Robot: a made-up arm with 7 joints.
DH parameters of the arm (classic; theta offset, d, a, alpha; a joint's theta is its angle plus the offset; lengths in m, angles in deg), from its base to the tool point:
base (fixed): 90 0.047 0 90
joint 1: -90 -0.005 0.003 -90
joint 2: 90 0.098 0.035 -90
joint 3: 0 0.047 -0.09 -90
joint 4: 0 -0.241 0.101 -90
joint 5: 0 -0.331 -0.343 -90
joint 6: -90 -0.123 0.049 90
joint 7: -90 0.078 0.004 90
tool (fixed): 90 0.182 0 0
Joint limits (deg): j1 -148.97..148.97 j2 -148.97..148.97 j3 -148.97..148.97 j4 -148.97..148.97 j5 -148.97..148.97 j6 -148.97..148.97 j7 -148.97..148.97
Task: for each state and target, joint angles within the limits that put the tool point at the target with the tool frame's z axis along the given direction. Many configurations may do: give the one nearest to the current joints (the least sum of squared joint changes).
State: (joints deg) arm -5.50 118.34 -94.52 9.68 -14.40 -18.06 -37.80
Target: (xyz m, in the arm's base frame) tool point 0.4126 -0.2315 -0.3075 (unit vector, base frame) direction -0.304 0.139 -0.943
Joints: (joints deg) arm -12.65 113.41 -121.77 27.24 -12.78 -50.20 -48.40
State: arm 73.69 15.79 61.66 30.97 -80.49 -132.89 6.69
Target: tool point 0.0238 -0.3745 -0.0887 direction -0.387 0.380 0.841
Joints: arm 101.28 56.38 97.14 74.27 -43.43 -148.97 -2.35
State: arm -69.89 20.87 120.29 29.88 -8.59 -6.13 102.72
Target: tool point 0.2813 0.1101 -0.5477 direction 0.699 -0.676 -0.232
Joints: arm -112.50 64.93 106.08 3.76 -9.71 15.99 66.08
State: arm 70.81 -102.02 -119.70 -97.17 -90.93 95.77 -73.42
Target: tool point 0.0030 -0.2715 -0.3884 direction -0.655 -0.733 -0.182
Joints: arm 75.51 -77.41 -127.36 -88.76 -52.97 99.93 -88.68
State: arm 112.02 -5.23 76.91 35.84 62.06 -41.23 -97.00
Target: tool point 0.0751 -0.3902 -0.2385 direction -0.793 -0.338 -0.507
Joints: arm 133.19 17.14 102.62 37.85 42.12 -63.27 -60.59
